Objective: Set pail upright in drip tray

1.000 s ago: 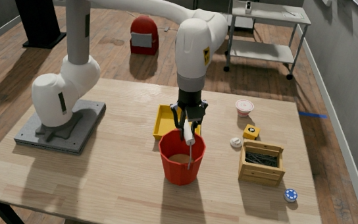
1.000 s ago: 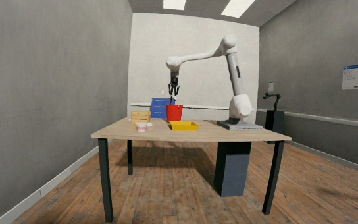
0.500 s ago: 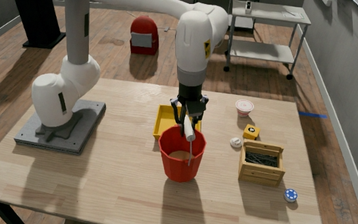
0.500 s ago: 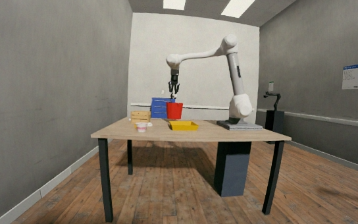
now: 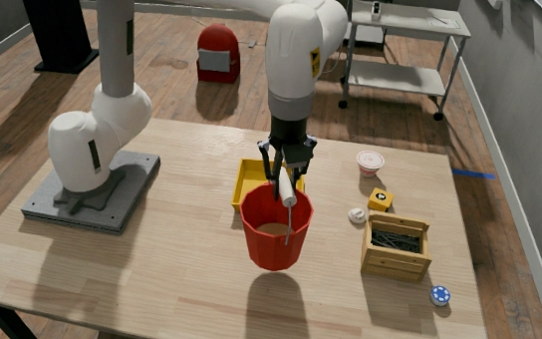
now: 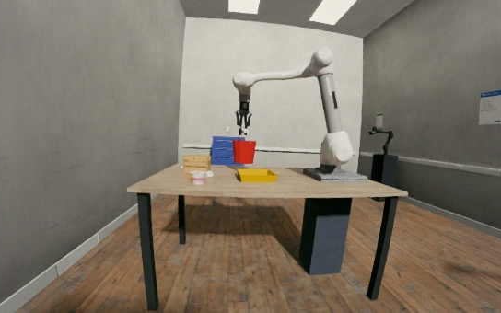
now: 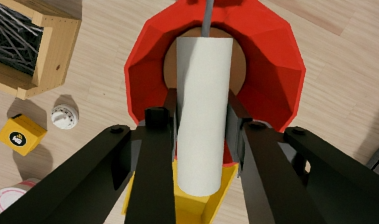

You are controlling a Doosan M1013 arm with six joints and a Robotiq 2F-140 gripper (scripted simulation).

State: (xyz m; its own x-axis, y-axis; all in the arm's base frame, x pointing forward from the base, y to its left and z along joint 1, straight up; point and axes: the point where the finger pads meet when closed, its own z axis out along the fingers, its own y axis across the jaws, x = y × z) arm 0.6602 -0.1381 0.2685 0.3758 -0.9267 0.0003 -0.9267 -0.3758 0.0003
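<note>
The red pail lies 10 cm below my hand and 1 cm behind it. The rest, counted from my hand: white cup: 45 cm to the left, 27 cm below, 26 cm ahead; blue disc: 46 cm ahead, 30 cm below, 4 cm to the right; yellow drip tray: 30 cm below, 28 cm to the left, 8 cm behind.
</note>
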